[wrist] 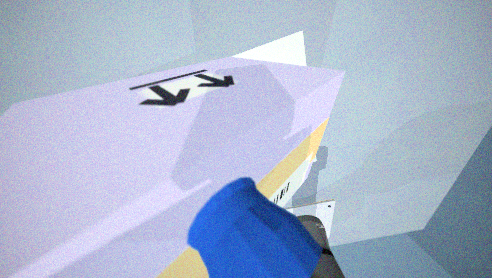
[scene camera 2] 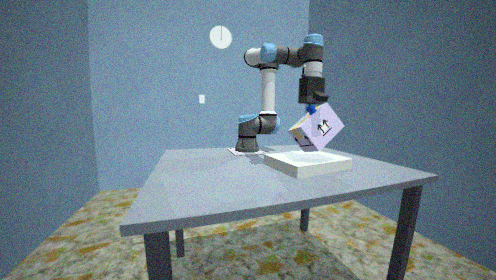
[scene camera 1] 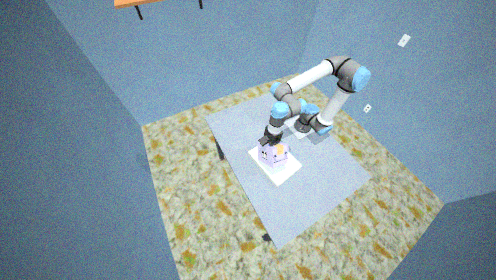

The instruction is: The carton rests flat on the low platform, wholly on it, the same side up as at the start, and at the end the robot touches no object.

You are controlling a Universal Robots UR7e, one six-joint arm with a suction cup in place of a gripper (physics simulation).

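Places are measured from the arm's base along level axes (x ahead, y right, z down), in metres.
Pixels of known places: hand, its tool point: (wrist: 254,192) (scene camera 2: 310,115); arm's base, origin of its link: (scene camera 2: 246,150) (scene camera 1: 302,126).
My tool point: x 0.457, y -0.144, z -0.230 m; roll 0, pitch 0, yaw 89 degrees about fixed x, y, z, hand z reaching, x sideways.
For each thing: its middle in the pictures, then the offset to it from my tool point. Level surfaces: height alone.
- lilac carton, middle of its body: (wrist: 210,153) (scene camera 2: 315,128) (scene camera 1: 272,152) dx -0.006, dy -0.033, dz +0.057 m
- low white platform, middle of its body: (wrist: 227,131) (scene camera 2: 306,161) (scene camera 1: 274,160) dx -0.052, dy -0.031, dz +0.213 m
- grey table, height of its surface: dz +0.237 m
The lilac carton (scene camera 1: 267,155) (scene camera 2: 312,131) (wrist: 100,140), with an orange-yellow tape band and black arrow marks, hangs strongly tilted, one lower corner down. My gripper, a blue suction cup (scene camera 2: 311,109) (wrist: 245,225), is shut on the carton, at its upper face; the cup is hidden in scene camera 1. The low white platform (scene camera 1: 278,179) (scene camera 2: 330,161) (wrist: 287,47) lies beneath the carton. The carton's lowest corner is close over the platform in scene camera 2; whether it touches cannot be told. The arrows on the carton's side point up and slantwise.
The platform stands on the grey table (scene camera 1: 320,190) (scene camera 2: 200,185). The robot's base plate (scene camera 2: 232,151) (wrist: 326,212) is on the same table, behind the platform in scene camera 2. An orange shelf (scene camera 1: 132,3) is on the far wall.
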